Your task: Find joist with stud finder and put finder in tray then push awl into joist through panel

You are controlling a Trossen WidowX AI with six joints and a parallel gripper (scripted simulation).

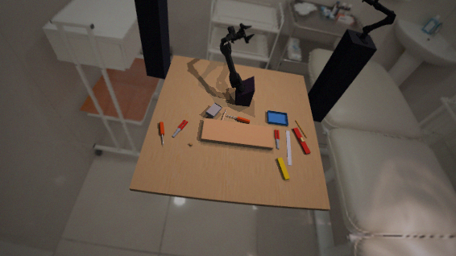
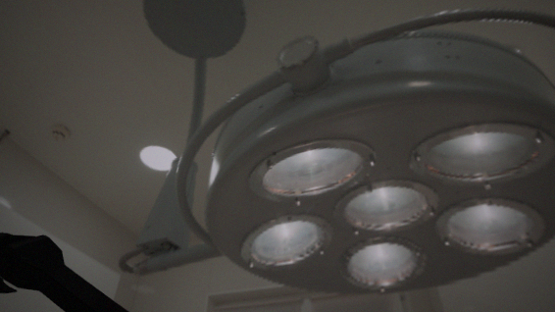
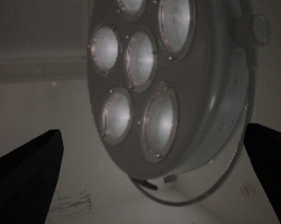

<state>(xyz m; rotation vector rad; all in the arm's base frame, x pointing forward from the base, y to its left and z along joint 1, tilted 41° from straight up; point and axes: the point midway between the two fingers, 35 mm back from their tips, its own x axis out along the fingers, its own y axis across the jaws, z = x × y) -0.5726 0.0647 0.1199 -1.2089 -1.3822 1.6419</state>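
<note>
Now: the stud finder 76 cm ahead of my gripper tip, 17 cm to the right of it and 32 cm below it. From my gripper tip the other things lie so: brown-handled awl: 76 cm ahead, 9 cm to the right, 32 cm below; then green light: 75 cm ahead, 17 cm to the right, 33 cm below; then blue tray: 69 cm ahead, 34 cm to the left, 32 cm below.
</note>
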